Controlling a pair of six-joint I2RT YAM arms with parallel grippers.
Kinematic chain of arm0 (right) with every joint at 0, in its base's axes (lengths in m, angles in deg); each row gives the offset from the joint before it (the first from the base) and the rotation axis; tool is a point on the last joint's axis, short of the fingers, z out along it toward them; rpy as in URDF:
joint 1: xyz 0 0 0.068 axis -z
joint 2: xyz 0.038 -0.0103 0.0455 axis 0.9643 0.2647 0
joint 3: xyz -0.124 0.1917 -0.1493 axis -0.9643 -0.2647 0
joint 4: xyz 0.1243 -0.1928 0.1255 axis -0.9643 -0.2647 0
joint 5: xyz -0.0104 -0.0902 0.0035 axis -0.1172 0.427 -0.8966
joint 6: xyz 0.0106 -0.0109 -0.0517 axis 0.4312 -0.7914 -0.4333
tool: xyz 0 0 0 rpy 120.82 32.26 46.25
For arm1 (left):
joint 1: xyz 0 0 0.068 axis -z
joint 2: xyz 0.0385 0.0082 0.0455 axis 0.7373 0.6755 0
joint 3: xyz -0.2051 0.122 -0.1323 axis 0.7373 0.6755 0
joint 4: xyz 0.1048 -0.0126 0.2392 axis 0.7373 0.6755 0
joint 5: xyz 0.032 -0.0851 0 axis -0.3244 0.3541 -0.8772
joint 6: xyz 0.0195 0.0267 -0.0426 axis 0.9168 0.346 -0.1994
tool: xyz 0 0 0 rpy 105.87 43.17 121.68
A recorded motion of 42 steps. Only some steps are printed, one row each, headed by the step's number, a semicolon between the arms.
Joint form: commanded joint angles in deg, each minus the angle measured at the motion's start. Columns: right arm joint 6, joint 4, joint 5, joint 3, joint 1, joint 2; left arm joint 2, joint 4, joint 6, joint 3, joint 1, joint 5.
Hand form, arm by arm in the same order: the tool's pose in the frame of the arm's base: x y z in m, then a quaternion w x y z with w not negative. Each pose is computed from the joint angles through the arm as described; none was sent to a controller.
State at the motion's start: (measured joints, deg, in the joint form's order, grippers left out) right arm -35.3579 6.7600 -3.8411 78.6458 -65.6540 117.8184; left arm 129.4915 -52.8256 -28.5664 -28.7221 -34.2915 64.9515
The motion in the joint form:
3: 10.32 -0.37 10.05 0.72 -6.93 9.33; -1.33 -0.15 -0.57 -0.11 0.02 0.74
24: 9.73 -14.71 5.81 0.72 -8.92 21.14; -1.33 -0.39 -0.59 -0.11 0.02 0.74
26: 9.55 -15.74 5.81 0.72 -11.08 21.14; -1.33 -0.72 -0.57 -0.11 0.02 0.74
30: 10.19 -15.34 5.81 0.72 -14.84 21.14; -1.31 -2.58 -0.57 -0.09 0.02 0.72
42: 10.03 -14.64 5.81 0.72 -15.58 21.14; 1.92 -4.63 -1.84 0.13 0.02 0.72
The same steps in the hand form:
3: 0.3139 -0.0078 0.1982 0.18139 0.20179 0.95891 0.08284; 0.3003 -0.0707 0.1512 0.12703 0.02916 0.99107 -0.02801
24: 0.2979 0.0057 0.1350 0.04928 -0.19550 -0.97631 -0.07860; 0.3007 -0.0708 0.1513 0.12906 0.02898 0.99080 -0.02845
26: 0.2955 0.0169 0.1352 0.05937 -0.17623 -0.97963 -0.07583; 0.3013 -0.0710 0.1515 0.13187 0.02915 0.99041 -0.02899
30: 0.2945 0.0363 0.1351 0.05888 -0.14922 -0.98424 -0.07437; 0.3045 -0.0717 0.1523 0.14730 0.02909 0.98815 -0.03197
42: 0.2953 0.0403 0.1350 0.05337 -0.14099 -0.98568 -0.07561; 0.3090 -0.0728 0.1358 0.13512 0.01815 0.99018 -0.03105

